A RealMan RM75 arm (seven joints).
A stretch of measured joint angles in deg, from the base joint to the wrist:
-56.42 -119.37 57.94 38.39 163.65 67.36 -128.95
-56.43 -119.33 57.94 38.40 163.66 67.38 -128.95
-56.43 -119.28 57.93 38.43 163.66 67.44 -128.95
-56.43 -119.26 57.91 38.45 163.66 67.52 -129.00
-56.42 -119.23 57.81 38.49 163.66 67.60 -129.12
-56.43 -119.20 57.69 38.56 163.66 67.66 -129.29
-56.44 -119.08 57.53 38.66 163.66 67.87 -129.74
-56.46 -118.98 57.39 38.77 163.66 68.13 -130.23
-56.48 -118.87 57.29 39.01 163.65 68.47 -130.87
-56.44 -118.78 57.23 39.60 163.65 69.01 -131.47
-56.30 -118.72 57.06 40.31 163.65 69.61 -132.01
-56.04 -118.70 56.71 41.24 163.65 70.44 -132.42
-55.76 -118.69 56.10 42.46 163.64 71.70 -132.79
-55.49 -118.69 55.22 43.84 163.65 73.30 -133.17
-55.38 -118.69 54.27 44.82 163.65 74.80 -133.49
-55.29 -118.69 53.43 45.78 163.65 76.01 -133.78
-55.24 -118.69 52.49 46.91 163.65 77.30 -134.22
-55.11 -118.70 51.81 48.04 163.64 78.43 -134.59
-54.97 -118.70 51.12 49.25 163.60 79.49 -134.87
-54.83 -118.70 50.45 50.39 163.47 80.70 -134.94
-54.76 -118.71 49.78 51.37 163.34 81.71 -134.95
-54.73 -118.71 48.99 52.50 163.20 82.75 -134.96
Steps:
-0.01 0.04 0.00 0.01 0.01 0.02 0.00
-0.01 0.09 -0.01 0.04 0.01 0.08 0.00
-0.01 0.11 -0.03 0.06 0.01 0.16 -0.05
0.00 0.14 -0.13 0.10 0.01 0.24 -0.17
-0.01 0.17 -0.25 0.17 0.01 0.30 -0.34
-0.02 0.29 -0.41 0.27 0.01 0.51 -0.79
-0.04 0.39 -0.55 0.38 0.01 0.77 -1.28
-0.06 0.50 -0.65 0.62 0.00 1.11 -1.92
-0.02 0.59 -0.71 1.21 0.00 1.65 -2.52
0.12 0.65 -0.88 1.92 0.00 2.25 -3.06
0.38 0.67 -1.23 2.85 0.00 3.08 -3.47
0.66 0.68 -1.84 4.07 -0.01 4.34 -3.84
0.93 0.68 -2.72 5.45 0.00 5.94 -4.22
1.04 0.68 -3.67 6.43 0.00 7.44 -4.54
1.13 0.68 -4.51 7.39 0.00 8.65 -4.83
1.18 0.68 -5.45 8.52 0.00 9.94 -5.27
1.31 0.67 -6.13 9.65 -0.01 11.07 -5.64
1.45 0.67 -6.82 10.86 -0.05 12.13 -5.92
1.59 0.67 -7.49 12.00 -0.18 13.34 -5.99
1.66 0.66 -8.16 12.98 -0.31 14.35 -6.00
1.69 0.66 -8.95 14.11 -0.45 15.39 -6.01

